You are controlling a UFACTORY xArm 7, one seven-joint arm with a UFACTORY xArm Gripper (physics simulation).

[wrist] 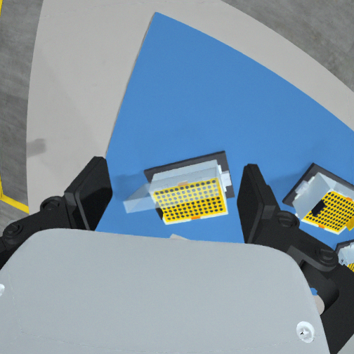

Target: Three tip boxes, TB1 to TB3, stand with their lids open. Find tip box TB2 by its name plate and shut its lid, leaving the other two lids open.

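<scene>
A tip box (192, 201) with a yellow tip rack stands near the middle of the wrist view on a dark base. A clear lid part (139, 201) sticks out at its left side. A second tip box (331, 211) stands at the right. A third tip box (349, 256) is cut off at the lower right edge. No name plate can be read, so I cannot tell which box is TB2. My gripper (173, 179) is open and empty; in the view its fingers lie left and right of the middle box. The full position of each lid is unclear.
The boxes are on a blue mat (190, 90) with a pale surface (75, 75) around it. Grey floor (320, 30) and a yellow floor line (14, 204) show at the edges. The grey gripper body hides the lower part of the view.
</scene>
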